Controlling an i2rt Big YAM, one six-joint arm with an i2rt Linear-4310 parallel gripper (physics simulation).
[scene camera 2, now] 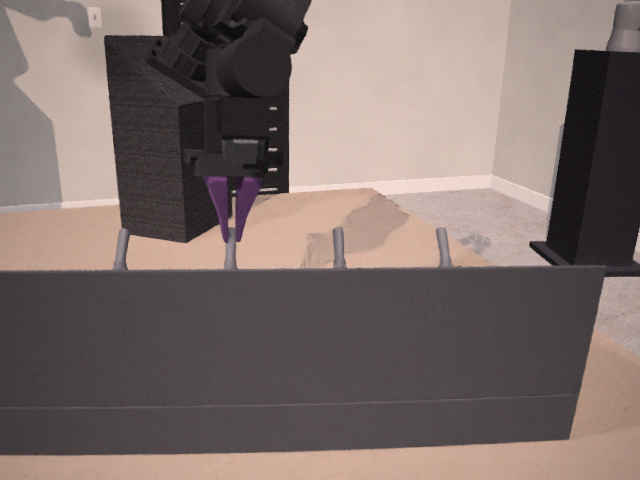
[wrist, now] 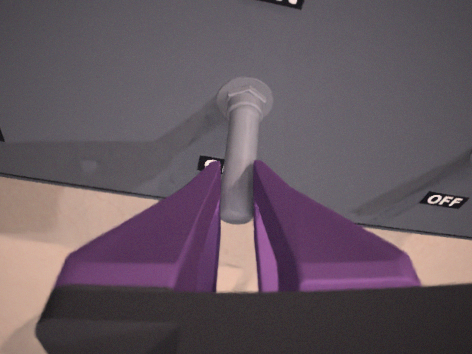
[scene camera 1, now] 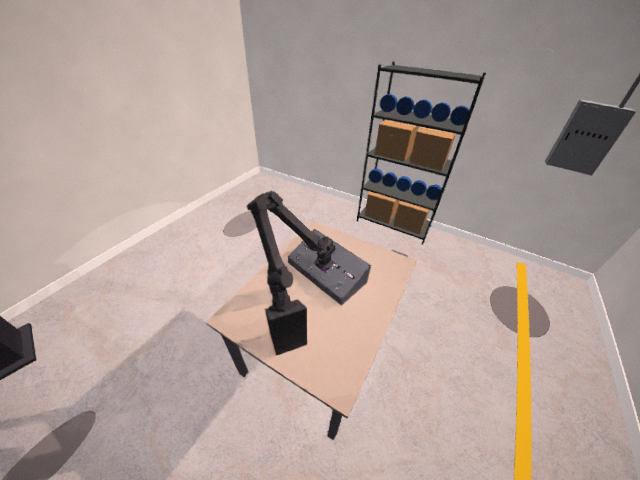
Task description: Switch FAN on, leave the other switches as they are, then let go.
Note:
I see my gripper (scene camera 2: 231,241) and a fan switch (wrist: 237,194).
My gripper is seen too in the wrist view (wrist: 237,176).

